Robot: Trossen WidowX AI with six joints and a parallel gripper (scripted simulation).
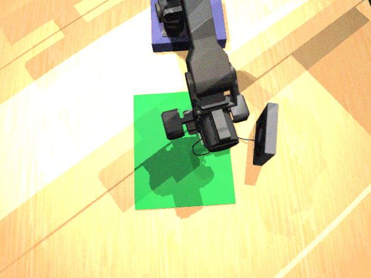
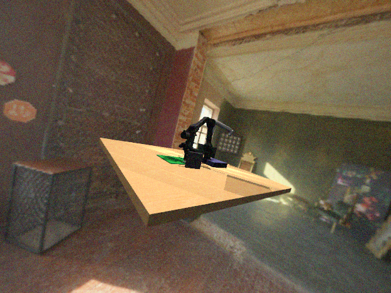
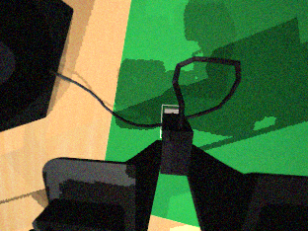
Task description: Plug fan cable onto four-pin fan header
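My gripper tip is 1 cm short of the dark plug and 1 cm below it. From my gripper tip the other things lie so: black fan: 1 cm ahead, 13 cm to the left, 2 cm above; then white four-pin header: 1 cm ahead, 4 cm below; then green board: 4 cm ahead, 5 cm to the right, 5 cm below.
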